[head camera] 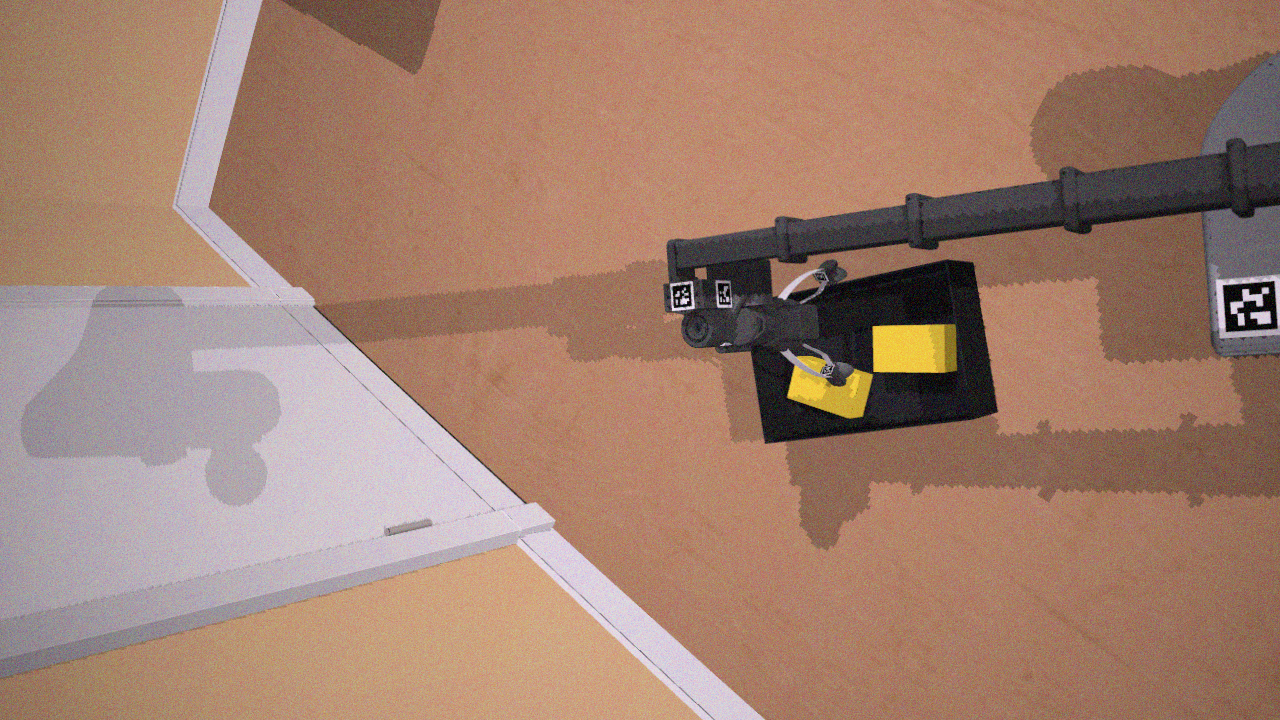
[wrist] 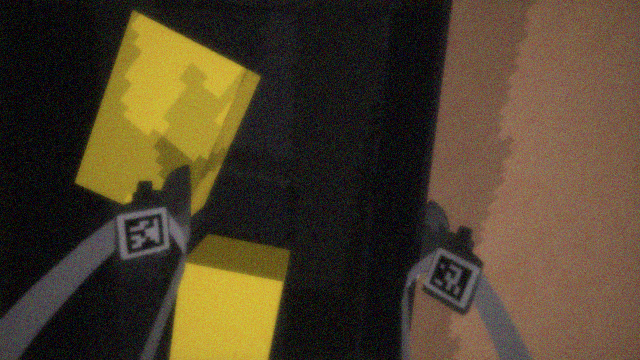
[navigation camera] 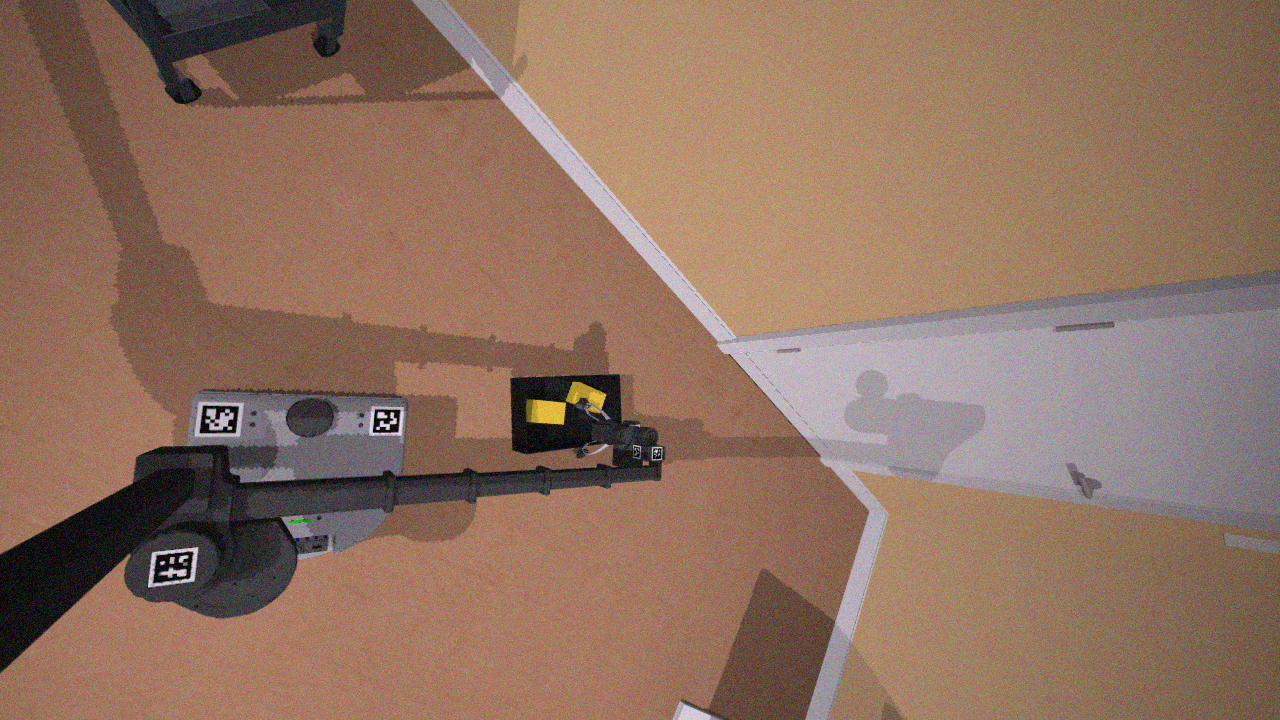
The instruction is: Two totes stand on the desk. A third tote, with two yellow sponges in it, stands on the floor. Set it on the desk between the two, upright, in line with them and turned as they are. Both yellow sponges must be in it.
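The black tote [head camera: 981, 358] [navigation camera: 528, 438] [wrist: 410, 100] stands upright on the floor. Two yellow sponges lie in it: a straight one [head camera: 908, 349] [navigation camera: 545, 411] [wrist: 227, 310] and a turned one [head camera: 848, 402] [navigation camera: 586, 392] [wrist: 150, 100]. My gripper [head camera: 836, 322] [navigation camera: 582, 428] [wrist: 308, 208] is open, over the end of the tote away from my base. In the wrist view the left finger is over the tote's inside and overlaps the turned sponge; the right finger is at or just outside the right long wall. Contact cannot be told. The desk and the two other totes do not show.
My arm [head camera: 993, 207] [navigation camera: 429, 486] reaches out alongside the tote from my base [head camera: 1244, 241] [navigation camera: 349, 447]. A white door [head camera: 313, 429] [navigation camera: 948, 394] and wall baseboards [head camera: 617, 617] [navigation camera: 617, 205] stand beyond the tote. A dark wheeled cart [navigation camera: 250, 31] stands at the navigation view's top left.
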